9 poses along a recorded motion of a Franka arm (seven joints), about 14 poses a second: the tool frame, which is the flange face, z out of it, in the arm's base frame.
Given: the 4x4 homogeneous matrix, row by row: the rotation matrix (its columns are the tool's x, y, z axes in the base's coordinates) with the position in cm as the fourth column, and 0 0 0 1 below. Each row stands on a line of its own.
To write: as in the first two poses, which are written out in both.
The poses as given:
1:
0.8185 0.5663 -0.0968 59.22
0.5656 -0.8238 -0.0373 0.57
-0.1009 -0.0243 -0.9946 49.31
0 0 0 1
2:
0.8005 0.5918 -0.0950 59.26
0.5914 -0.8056 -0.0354 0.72
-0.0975 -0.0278 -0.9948 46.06
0 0 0 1
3:
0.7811 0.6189 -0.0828 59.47
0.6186 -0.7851 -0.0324 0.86
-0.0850 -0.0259 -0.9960 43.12
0 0 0 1
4:
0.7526 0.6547 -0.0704 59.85
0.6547 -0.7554 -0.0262 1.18
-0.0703 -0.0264 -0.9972 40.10
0 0 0 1
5:
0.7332 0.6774 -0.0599 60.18
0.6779 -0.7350 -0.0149 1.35
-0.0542 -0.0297 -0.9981 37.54
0 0 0 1
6:
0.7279 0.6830 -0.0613 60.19
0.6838 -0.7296 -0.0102 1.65
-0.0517 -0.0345 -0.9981 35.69
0 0 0 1
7:
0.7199 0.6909 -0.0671 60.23
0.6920 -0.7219 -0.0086 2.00
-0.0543 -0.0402 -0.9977 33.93
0 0 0 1
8:
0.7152 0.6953 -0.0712 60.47
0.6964 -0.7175 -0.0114 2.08
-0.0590 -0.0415 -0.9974 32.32
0 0 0 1
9:
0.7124 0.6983 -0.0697 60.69
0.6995 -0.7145 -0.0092 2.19
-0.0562 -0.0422 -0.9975 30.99
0 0 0 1
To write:
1:
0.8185 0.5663 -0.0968 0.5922
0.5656 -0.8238 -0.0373 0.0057
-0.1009 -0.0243 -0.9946 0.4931
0 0 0 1

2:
0.8005 0.5918 -0.0950 0.5926
0.5914 -0.8056 -0.0354 0.0072
-0.0975 -0.0278 -0.9948 0.4606
0 0 0 1

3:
0.7811 0.6189 -0.0828 0.5947
0.6186 -0.7851 -0.0324 0.0086
-0.0850 -0.0259 -0.9960 0.4312
0 0 0 1

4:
0.7526 0.6547 -0.0704 0.5985
0.6547 -0.7554 -0.0262 0.0118
-0.0703 -0.0264 -0.9972 0.4010
0 0 0 1

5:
0.7332 0.6774 -0.0599 0.6018
0.6779 -0.7350 -0.0149 0.0135
-0.0542 -0.0297 -0.9981 0.3754
0 0 0 1

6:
0.7279 0.6830 -0.0613 0.6019
0.6838 -0.7296 -0.0102 0.0165
-0.0517 -0.0345 -0.9981 0.3569
0 0 0 1

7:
0.7199 0.6909 -0.0671 0.6023
0.6920 -0.7219 -0.0086 0.0200
-0.0543 -0.0402 -0.9977 0.3393
0 0 0 1

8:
0.7152 0.6953 -0.0712 0.6047
0.6964 -0.7175 -0.0114 0.0208
-0.0590 -0.0415 -0.9974 0.3232
0 0 0 1

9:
0.7124 0.6983 -0.0697 0.6069
0.6995 -0.7145 -0.0092 0.0219
-0.0562 -0.0422 -0.9975 0.3099
0 0 0 1

